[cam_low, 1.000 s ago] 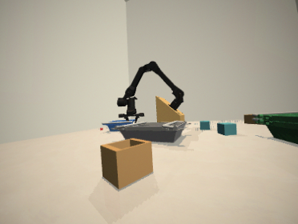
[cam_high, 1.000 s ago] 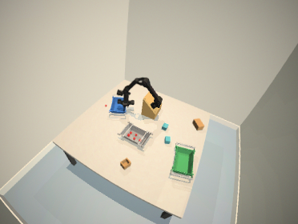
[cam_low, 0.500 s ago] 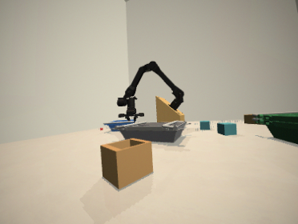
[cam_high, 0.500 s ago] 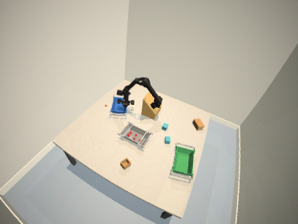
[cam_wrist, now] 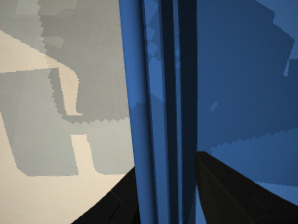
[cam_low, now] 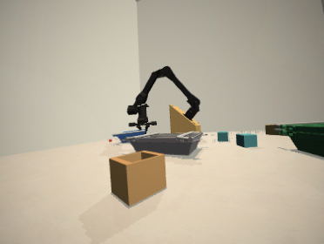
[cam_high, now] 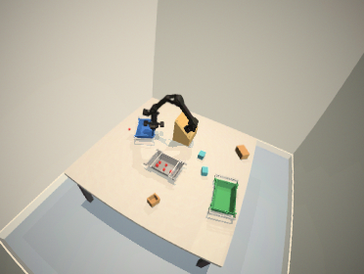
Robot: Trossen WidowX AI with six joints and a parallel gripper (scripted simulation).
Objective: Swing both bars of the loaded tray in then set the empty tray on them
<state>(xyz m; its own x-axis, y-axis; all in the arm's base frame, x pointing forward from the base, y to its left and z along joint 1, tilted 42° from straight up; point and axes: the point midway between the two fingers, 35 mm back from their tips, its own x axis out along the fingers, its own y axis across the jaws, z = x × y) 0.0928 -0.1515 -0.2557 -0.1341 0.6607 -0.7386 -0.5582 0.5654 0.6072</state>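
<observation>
The blue tray is 6 cm to the right of my gripper tip, 4 cm ahead of it and 3 cm above it. From my gripper tip the other things lie so: brown block: 79 cm to the left, 29 cm behind, 1 cm above; then small brown box: 55 cm ahead, 43 cm to the left, 1 cm below.
</observation>
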